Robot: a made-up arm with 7 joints.
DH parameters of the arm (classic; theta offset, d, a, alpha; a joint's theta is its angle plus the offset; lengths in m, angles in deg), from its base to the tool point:
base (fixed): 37.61 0 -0.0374 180
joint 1: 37.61 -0.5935 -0.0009 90
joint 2: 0 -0.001 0.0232 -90
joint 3: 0 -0.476 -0.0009 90
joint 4: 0 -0.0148 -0.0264 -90
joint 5: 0 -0.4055 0.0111 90
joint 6: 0 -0.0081 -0.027 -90
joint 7: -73.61 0 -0.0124 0
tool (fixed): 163.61 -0.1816 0 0
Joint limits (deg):
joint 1: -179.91..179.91
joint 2: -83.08..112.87
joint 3: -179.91..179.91
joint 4: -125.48..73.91
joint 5: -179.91..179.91
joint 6: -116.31..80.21
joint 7: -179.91..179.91
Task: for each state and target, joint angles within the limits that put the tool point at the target. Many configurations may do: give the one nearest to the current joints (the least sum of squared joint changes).
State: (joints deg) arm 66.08 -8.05 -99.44 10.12 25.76 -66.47 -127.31
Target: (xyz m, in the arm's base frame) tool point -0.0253 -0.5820 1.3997
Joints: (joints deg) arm 71.47 30.98 -106.31 0.03 19.09 -57.83 -126.61
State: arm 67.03 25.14 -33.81 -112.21 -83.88 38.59 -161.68
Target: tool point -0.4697 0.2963 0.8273
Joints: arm 63.89 -5.59 -36.23 -108.38 -83.58 32.83 -162.07
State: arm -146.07 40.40 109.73 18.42 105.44 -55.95 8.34
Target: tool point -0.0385 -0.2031 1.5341
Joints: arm -149.90 -15.22 90.32 -15.47 94.05 -56.25 7.88
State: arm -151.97 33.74 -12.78 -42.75 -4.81 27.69 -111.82
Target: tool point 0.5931 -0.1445 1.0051
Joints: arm -154.70 -9.01 -13.52 -88.72 -4.46 13.61 -111.97
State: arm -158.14 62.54 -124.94 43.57 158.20 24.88 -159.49
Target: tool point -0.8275 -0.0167 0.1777
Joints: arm -139.50 112.87 -82.76 73.91 149.47 27.93 -159.91
